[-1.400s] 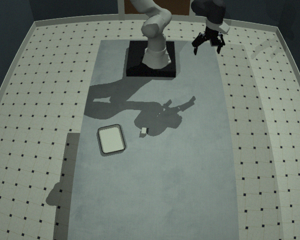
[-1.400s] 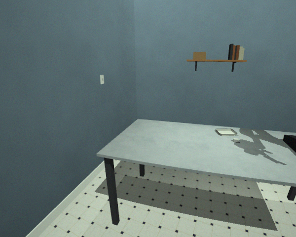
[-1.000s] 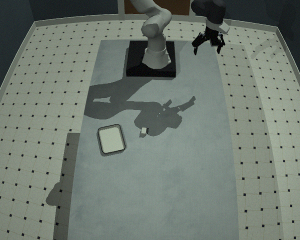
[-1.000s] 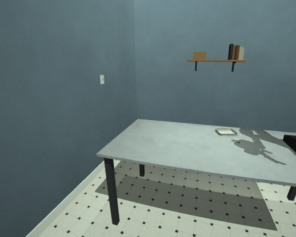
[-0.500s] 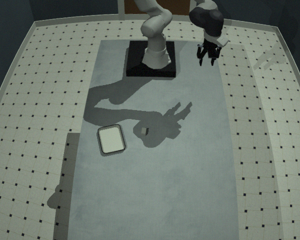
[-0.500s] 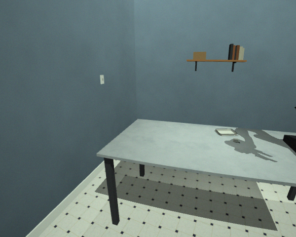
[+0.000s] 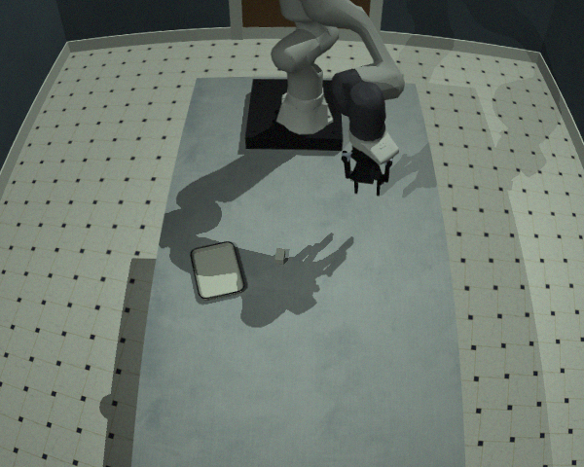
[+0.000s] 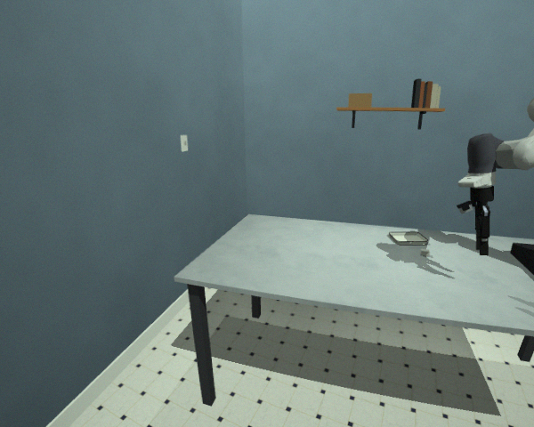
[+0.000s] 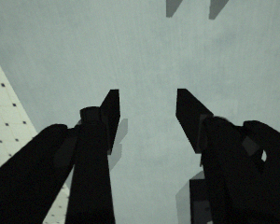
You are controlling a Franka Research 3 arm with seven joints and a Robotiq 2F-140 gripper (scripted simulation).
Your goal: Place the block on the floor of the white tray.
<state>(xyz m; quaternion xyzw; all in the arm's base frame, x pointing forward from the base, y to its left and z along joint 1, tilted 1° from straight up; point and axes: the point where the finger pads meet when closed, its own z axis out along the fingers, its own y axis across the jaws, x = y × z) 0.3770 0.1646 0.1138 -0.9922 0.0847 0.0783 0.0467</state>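
My hand is 240 mm to the left of the block, 150 mm above it and 130 mm short of it. From my hand the other things lie so: white tray 410 mm to the right, 180 mm ahead, 150 mm below.
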